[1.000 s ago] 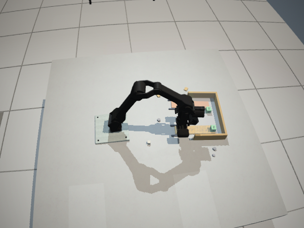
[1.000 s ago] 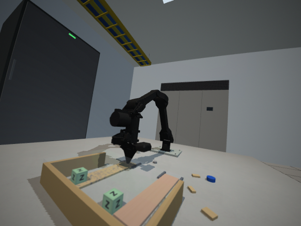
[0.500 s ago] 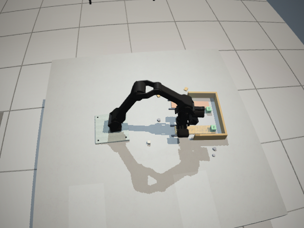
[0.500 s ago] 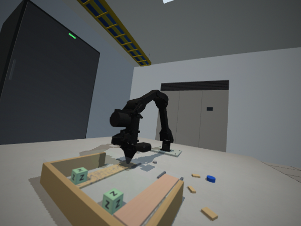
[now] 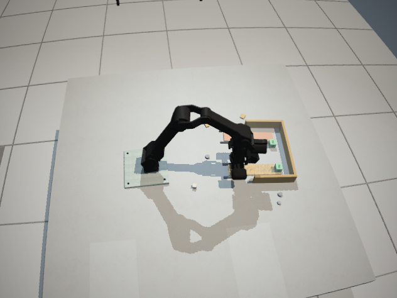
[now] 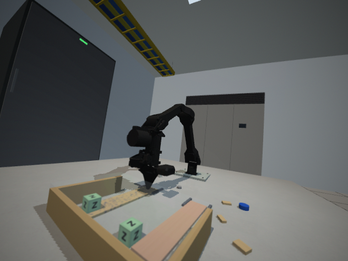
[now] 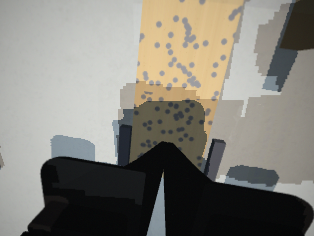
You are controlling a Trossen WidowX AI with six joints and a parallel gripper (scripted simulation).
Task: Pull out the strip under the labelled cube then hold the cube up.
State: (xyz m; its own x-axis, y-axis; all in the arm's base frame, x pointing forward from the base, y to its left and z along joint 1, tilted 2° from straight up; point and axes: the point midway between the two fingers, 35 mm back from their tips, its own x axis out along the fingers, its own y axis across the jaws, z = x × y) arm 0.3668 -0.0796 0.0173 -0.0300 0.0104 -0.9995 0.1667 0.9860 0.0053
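The white bit lies 19 cm behind my gripper tip and 5 cm to the right of it. From my gripper tip the other things lie so: blue disc 33 cm to the left, 6 cm behind.
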